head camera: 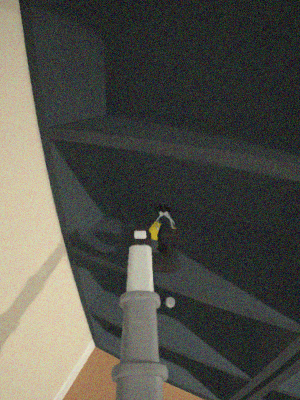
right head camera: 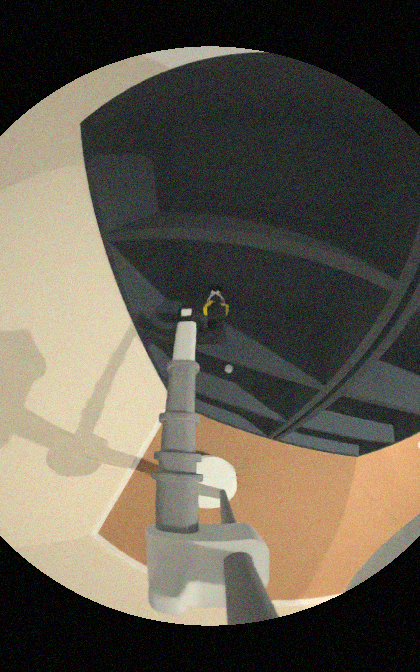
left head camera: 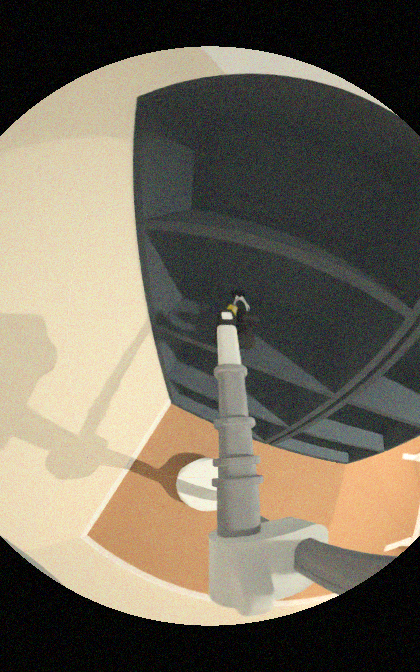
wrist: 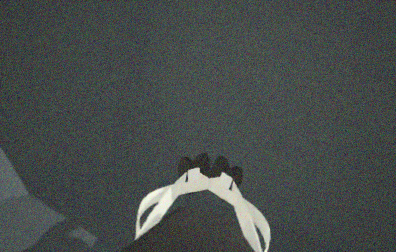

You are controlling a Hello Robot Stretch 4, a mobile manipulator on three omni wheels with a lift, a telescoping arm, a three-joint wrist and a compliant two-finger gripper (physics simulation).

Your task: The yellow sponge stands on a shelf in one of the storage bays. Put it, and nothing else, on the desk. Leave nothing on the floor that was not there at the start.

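Places are measured from the robot's base along level axes (x ahead, y left, z up), in metres.
Where they show: gripper, fingertip midpoint: [head camera: 162,206] [wrist: 210,167].
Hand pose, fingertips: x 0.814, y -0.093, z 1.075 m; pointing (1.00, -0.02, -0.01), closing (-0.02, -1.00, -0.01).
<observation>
After its pixels a point has its place.
The yellow sponge [head camera: 154,231] {x 0.734, y -0.058, z 1.005 m} [left head camera: 232,309] [right head camera: 207,308] shows in part in the three head views, inside a dark storage bay. The gripper body hides its middle, and yellow shows on both sides of that body in the right head view. My gripper [head camera: 164,210] {x 0.814, y -0.093, z 1.075 m} [left head camera: 239,296] [right head camera: 215,292] [wrist: 210,167] {x 0.814, y -0.093, z 1.075 m} is shut, its dark fingertips close together in the wrist view with nothing seen between them. The tips reach past the sponge into the bay. The sponge does not show in the wrist view. The desk cannot be made out in these views.
A shelf board [head camera: 175,150] {x 0.521, y -0.073, z 1.404 m} [left head camera: 260,240] [right head camera: 250,237] crosses the storage unit above the gripper. Lower shelves and an upright divider [left head camera: 360,377] [right head camera: 350,361] stand below and to the right. A pale wall [head camera: 30,200] {x 0.633, y 0.354, z 1.204 m} is at the left. A round white object [left head camera: 195,480] [right head camera: 220,477] is on the floor.
</observation>
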